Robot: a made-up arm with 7 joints.
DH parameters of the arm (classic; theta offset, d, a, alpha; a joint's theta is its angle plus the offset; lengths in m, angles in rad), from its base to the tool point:
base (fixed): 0 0.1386 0 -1.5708
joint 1: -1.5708 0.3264 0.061 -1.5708
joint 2: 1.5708 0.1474 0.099 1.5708
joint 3: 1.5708 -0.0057 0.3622 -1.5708
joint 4: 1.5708 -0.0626 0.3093 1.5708
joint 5: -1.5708 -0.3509 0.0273 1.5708
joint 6: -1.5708 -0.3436 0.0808 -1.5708
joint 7: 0 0.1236 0.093 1.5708
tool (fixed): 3.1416 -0.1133 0 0
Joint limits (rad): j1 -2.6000..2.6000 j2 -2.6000..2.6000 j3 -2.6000..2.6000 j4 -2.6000..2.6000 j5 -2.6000..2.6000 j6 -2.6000..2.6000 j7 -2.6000..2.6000
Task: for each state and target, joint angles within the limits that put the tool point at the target. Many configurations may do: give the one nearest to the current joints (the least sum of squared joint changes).
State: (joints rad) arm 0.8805 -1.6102 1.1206 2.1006 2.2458 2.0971 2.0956
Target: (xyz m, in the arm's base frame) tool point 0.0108 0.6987 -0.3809
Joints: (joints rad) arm 1.0132 -1.2136 0.8590 2.2681 2.3469 2.5690 2.0822
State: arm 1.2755 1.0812 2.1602 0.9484 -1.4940 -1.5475 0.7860
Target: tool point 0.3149 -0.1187 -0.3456
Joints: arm 1.4992 1.7412 2.2829 1.2592 -1.8791 -1.4208 0.9250
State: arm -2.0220 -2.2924 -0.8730 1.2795 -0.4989 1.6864 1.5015
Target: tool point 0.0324 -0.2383 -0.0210
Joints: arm -2.3285 -1.5470 -1.0864 0.4810 -0.3267 1.7200 1.2423
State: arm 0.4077 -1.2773 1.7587 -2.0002 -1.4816 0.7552 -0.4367
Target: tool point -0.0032 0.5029 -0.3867
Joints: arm 0.3838 -0.7043 2.1754 -2.0428 -1.8053 1.2247 -0.5943
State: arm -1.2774 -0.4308 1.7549 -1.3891 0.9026 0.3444 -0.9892
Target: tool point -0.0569 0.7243 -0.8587
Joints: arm -1.1374 -0.3963 2.5893 -1.9240 0.6693 0.2614 -0.4831
